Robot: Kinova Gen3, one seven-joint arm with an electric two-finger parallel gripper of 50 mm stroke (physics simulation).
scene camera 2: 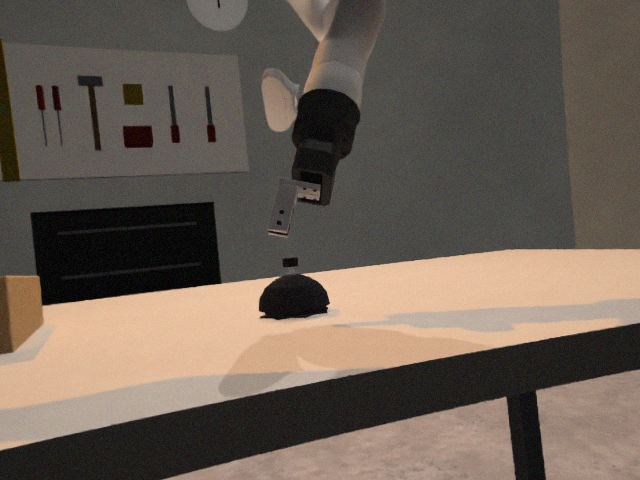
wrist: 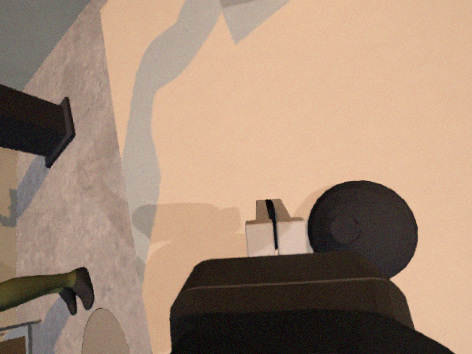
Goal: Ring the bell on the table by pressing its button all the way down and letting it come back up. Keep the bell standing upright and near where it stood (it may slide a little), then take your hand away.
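Frame: origin at the arm's base, x left, y ahead, z down, level; millimetres.
Seen in the pictures: gripper, fingertip midpoint: (scene camera 2: 277, 233) (wrist: 269, 215).
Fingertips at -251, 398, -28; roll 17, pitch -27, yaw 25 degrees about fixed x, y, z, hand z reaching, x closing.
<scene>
A point is followed by its place in that frame, as x, y, z.
A black dome-shaped bell (scene camera 2: 293, 298) {-256, 408, 46} (wrist: 382, 230) {-203, 436, 27} stands upright on the table (scene camera 2: 155, 330) {-168, 276, 69} (wrist: 300, 125) {-211, 308, 69}. Its button (scene camera 2: 290, 261) {-229, 422, 6} (wrist: 346, 229) {-219, 426, 3} stands raised on a thin stem above the dome. My gripper (scene camera 2: 278, 235) {-251, 398, -28} (wrist: 269, 215) {-251, 398, -28} is shut with nothing between its fingers. In the scene view the fingertips are above the button and slightly left of it, with a gap between. In the wrist view the fingertips show to the left of the bell, and the gripper body hides the bell's lower edge.
A tan box (scene camera 2: 19, 312) {-98, 150, 34} stands on the table at the left in the scene view. The table's dark front edge (scene camera 2: 330, 395) {-497, 311, 79} runs across the foreground. A tool board (scene camera 2: 186, 113) hangs on the wall behind. The arm's shadow falls on the table near the bell.
</scene>
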